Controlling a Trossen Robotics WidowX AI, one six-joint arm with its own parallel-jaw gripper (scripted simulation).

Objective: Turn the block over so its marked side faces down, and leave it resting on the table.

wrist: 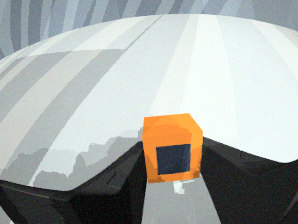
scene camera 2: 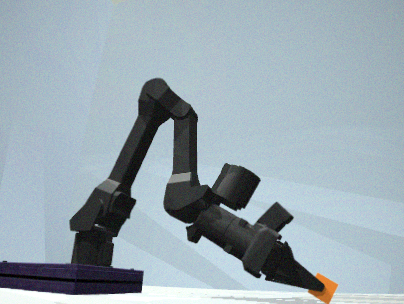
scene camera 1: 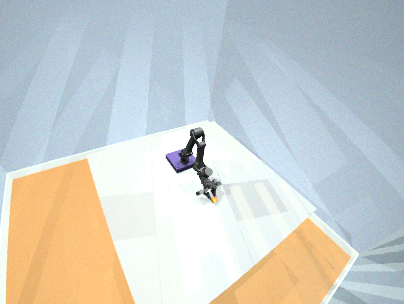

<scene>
my gripper: holds a block [wrist: 172, 144]
</scene>
